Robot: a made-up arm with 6 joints. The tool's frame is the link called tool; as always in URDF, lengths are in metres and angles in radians.
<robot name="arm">
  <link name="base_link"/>
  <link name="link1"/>
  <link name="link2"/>
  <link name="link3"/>
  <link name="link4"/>
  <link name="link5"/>
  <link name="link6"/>
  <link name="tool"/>
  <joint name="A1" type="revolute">
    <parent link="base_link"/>
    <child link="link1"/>
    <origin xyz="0 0 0.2" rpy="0 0 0"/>
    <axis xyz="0 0 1"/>
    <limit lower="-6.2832" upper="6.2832"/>
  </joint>
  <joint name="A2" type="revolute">
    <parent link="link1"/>
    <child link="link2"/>
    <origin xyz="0 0 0" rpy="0 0 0"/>
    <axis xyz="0 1 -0.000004"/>
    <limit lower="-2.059" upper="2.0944"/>
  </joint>
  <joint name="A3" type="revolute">
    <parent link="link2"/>
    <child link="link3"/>
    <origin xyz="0.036 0 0.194" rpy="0 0 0"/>
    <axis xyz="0 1 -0.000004"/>
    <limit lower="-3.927" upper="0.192"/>
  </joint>
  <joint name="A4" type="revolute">
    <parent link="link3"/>
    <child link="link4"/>
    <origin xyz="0.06 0 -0.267" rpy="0 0 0"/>
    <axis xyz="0 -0.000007 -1"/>
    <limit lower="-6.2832" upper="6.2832"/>
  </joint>
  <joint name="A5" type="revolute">
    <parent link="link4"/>
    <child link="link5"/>
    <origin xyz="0 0 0" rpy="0 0 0"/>
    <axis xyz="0 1 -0.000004"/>
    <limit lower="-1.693" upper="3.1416"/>
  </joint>
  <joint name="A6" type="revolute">
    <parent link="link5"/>
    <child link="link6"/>
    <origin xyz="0.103 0 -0.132" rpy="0 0 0"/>
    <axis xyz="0 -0.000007 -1"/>
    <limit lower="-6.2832" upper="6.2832"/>
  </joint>
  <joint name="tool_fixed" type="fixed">
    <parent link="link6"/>
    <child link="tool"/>
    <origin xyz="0 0 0" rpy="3.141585 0 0"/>
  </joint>
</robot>
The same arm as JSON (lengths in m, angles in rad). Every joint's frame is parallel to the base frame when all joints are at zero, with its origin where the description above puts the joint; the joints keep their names.
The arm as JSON. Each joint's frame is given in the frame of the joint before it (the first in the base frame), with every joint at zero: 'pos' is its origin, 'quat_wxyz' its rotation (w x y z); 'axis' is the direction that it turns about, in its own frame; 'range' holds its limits. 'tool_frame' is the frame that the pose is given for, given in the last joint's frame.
{"length_unit": "m", "angle_unit": "rad", "joints": [
  {"joint": "A1", "pos": [0.0, 0.0, 0.2], "quat_wxyz": [1.0, 0.0, 0.0, 0.0], "axis": [0.0, 0.0, 1.0], "range": [-6.2832, 6.2832]},
  {"joint": "A2", "pos": [0.0, 0.0, 0.0], "quat_wxyz": [1.0, 0.0, 0.0, 0.0], "axis": [0.0, 1.0, 0.0], "range": [-2.059, 2.0944]},
  {"joint": "A3", "pos": [0.036, 0.0, 0.194], "quat_wxyz": [1.0, 0.0, 0.0, 0.0], "axis": [0.0, 1.0, 0.0], "range": [-3.927, 0.192]},
  {"joint": "A4", "pos": [0.06, 0.0, -0.267], "quat_wxyz": [1.0, 0.0, 0.0, 0.0], "axis": [0.0, 0.0, -1.0], "range": [-6.2832, 6.2832]},
  {"joint": "A5", "pos": [0.0, 0.0, 0.0], "quat_wxyz": [1.0, 0.0, 0.0, 0.0], "axis": [0.0, 1.0, 0.0], "range": [-1.693, 3.1416]},
  {"joint": "A6", "pos": [0.103, 0.0, -0.132], "quat_wxyz": [1.0, 0.0, 0.0, 0.0], "axis": [0.0, 0.0, -1.0], "range": [-6.2832, 6.2832]}
], "tool_frame": {"pos": [0.0, 0.0, 0.0], "quat_wxyz": [0.000004, 1.000003, 0.0, 0.0]}}

